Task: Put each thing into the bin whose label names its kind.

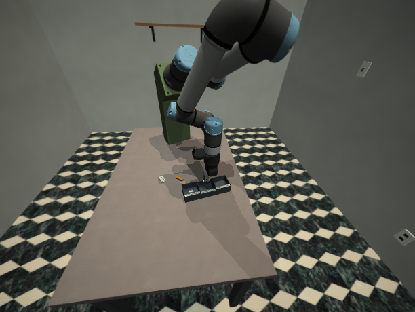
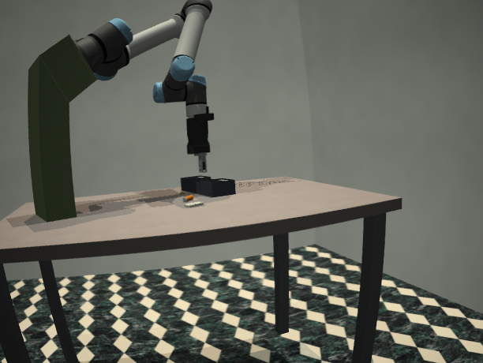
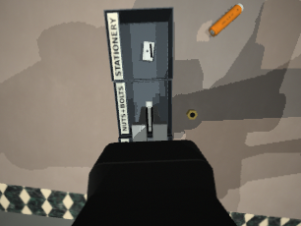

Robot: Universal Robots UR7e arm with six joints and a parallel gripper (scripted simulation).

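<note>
The dark three-compartment bin row is 10 mm ahead of my hand and 60 mm below it. Also, from my hand: orange battery: 70 mm behind, 160 mm to the right, 80 mm below; grey bolt: 10 mm to the left, 10 mm below; brass nut: 80 mm behind, 10 mm to the right, 80 mm below.
</note>
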